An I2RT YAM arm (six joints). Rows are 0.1 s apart.
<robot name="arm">
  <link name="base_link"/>
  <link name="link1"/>
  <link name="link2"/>
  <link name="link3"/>
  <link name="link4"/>
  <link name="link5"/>
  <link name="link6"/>
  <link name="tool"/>
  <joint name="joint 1" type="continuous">
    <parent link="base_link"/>
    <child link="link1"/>
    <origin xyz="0 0 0.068" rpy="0 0 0"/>
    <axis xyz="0 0 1"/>
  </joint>
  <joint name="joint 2" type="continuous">
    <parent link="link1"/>
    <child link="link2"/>
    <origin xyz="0.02 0.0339 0.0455" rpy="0 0 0"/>
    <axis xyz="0 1 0"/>
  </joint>
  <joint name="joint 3" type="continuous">
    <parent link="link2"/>
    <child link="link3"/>
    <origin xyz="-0.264 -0.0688 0" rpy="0 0 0"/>
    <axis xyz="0 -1 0"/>
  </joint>
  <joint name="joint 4" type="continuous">
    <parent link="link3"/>
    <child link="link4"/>
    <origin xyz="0.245 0.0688 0.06" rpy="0 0 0"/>
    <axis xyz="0 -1 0"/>
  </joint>
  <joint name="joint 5" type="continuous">
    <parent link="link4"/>
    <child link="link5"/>
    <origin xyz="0.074 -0.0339 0.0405" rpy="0 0 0"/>
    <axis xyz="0 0 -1"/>
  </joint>
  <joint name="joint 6" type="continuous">
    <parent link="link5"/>
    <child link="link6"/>
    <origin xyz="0.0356 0 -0.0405" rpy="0 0 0"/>
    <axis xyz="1 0 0"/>
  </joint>
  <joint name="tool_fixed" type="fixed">
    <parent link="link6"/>
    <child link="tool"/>
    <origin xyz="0 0 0" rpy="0 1.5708 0"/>
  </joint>
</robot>
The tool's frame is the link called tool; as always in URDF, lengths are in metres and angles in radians. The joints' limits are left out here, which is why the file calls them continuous.
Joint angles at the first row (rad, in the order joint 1, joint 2, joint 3, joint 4, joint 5, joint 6):
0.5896 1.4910 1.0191 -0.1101 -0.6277 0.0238
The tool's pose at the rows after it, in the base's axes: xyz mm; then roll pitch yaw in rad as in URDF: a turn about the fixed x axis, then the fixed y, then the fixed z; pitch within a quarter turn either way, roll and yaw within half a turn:
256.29, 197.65, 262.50, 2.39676, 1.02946, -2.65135
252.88, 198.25, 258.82, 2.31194, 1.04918, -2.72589
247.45, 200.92, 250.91, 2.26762, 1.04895, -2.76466
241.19, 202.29, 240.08, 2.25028, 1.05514, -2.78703
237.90, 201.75, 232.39, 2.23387, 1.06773, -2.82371
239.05, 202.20, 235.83, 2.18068, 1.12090, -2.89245
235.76, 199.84, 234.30, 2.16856, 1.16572, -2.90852
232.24, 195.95, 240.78, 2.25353, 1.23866, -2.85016
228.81, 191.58, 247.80, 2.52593, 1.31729, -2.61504
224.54, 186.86, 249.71, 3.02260, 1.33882, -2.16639
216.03, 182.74, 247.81, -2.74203, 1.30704, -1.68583
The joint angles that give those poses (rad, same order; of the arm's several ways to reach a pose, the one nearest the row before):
0.5896 1.4544 0.9565 -0.0017 -0.6586 0.0647
0.5961 1.4456 0.9123 0.0898 -0.6697 0.1143
0.6132 1.4437 0.8681 0.1577 -0.6628 0.1486
0.6300 1.4422 0.8135 0.2310 -0.6434 0.1684
0.6372 1.4422 0.7708 0.2989 -0.6174 0.1867
0.6380 1.4418 0.7578 0.3779 -0.5979 0.2008
0.6391 1.4303 0.7258 0.4347 -0.5884 0.1883
0.6392 1.3952 0.7151 0.4358 -0.5541 0.1310
0.6392 1.3560 0.7124 0.4073 -0.5064 0.0322
0.6418 1.3197 0.7032 0.3611 -0.4427 -0.0834
0.6559 1.2781 0.6697 0.3473 -0.3756 -0.2024

